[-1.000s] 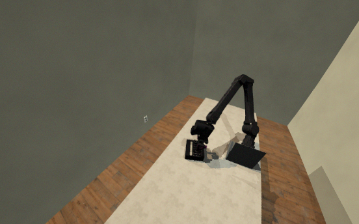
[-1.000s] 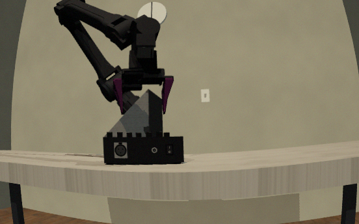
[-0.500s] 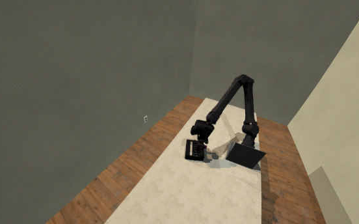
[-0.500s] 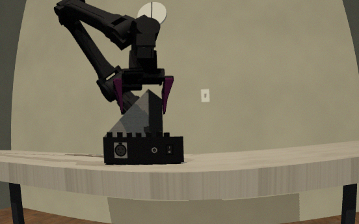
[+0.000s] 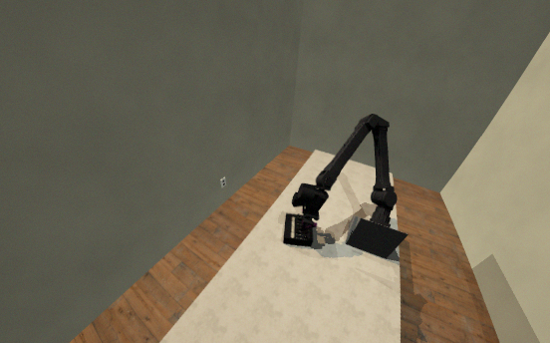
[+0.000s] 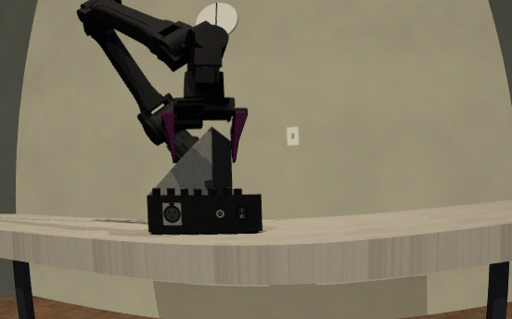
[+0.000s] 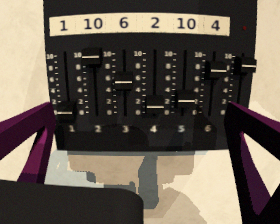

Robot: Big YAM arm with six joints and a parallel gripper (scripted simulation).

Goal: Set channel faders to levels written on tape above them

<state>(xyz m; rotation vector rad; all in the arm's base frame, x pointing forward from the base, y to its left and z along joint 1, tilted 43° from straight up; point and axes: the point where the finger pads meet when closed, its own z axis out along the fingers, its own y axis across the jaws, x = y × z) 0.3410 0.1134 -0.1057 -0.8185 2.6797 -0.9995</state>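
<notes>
The channel 4 fader is 50 mm below my hand and 10 mm to the right of it. Round my hand: fader 2: 50 mm below, 40 mm to the left, 10 mm ahead; then channel 5 fader: 50 mm below, 30 mm to the right, 10 mm ahead; then fader 3: 50 mm below, 10 mm to the left.
</notes>
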